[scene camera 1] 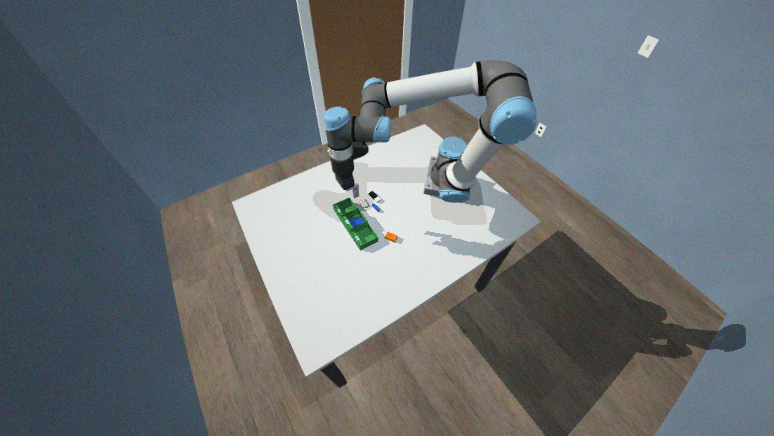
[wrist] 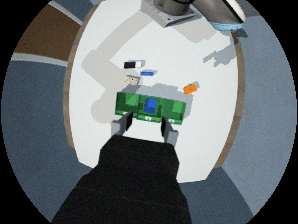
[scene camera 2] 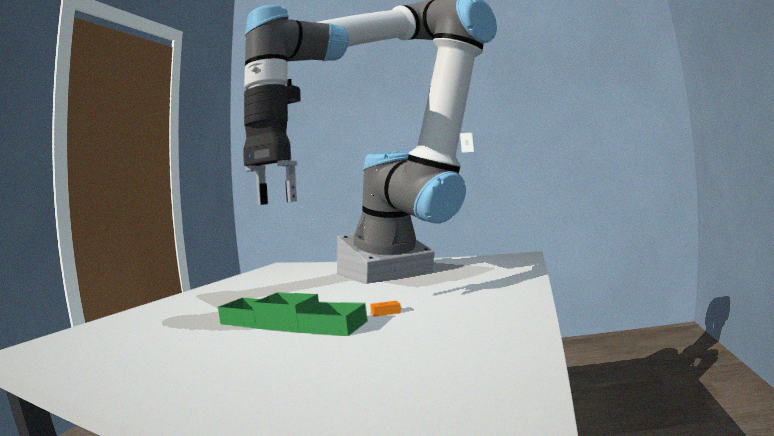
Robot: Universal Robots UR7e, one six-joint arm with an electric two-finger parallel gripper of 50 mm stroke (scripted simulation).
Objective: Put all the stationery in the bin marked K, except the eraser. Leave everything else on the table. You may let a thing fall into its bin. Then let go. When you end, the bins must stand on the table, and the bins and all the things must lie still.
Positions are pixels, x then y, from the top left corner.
Labels:
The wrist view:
my gripper: 147,120
three joined green bins: 174,110

